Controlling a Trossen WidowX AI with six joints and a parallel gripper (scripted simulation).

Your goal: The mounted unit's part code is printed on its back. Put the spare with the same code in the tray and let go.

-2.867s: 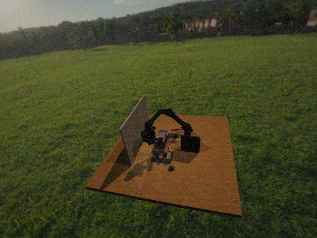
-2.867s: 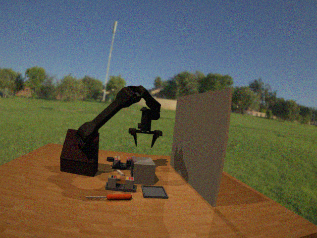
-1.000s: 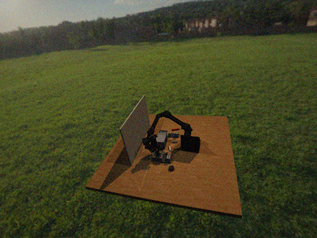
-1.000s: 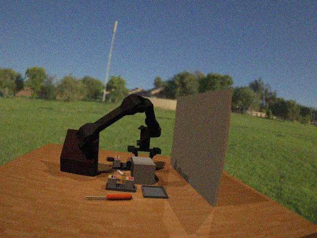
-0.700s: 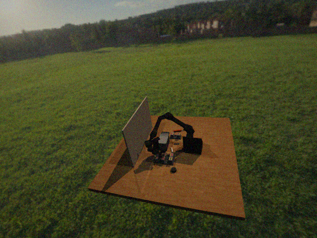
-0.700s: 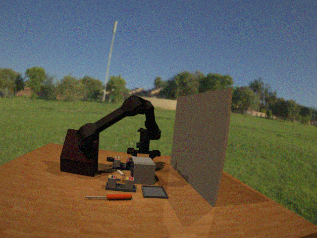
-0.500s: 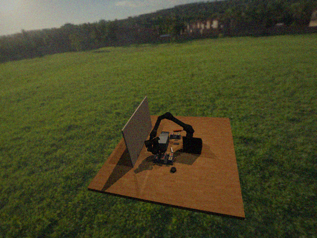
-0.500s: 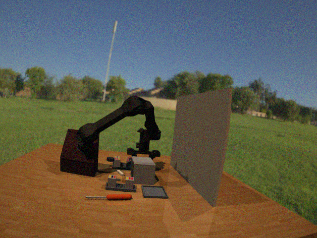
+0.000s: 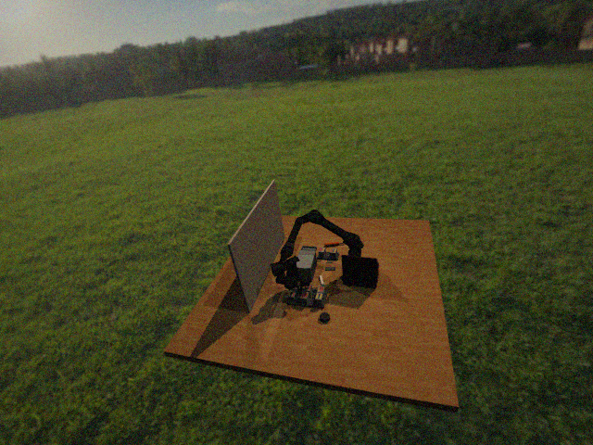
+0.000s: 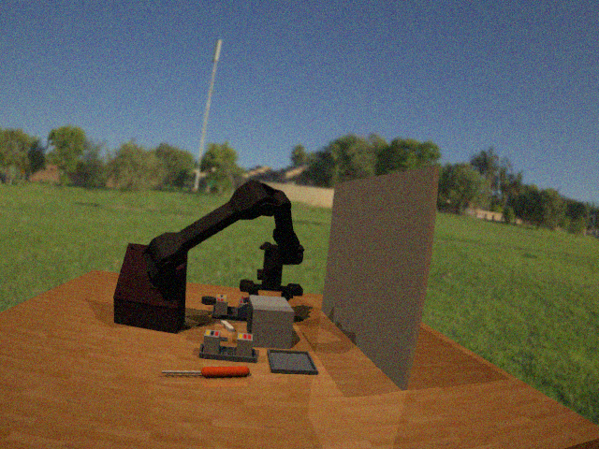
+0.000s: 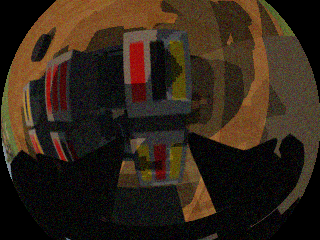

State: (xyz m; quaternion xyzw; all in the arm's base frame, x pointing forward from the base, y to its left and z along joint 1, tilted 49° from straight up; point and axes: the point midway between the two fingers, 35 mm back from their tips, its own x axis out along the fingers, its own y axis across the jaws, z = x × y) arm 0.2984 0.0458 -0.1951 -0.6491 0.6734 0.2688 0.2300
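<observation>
Right now the spare is 20 mm above my gripper tip. The rest, counted from my gripper tip: mounted unit: 10 mm behind, 170 mm to the right, 30 mm above; then tall grey panel: 230 mm ahead, 170 mm to the right, 210 mm above; then tray: 30 mm ahead, 360 mm to the right, 10 mm below.
</observation>
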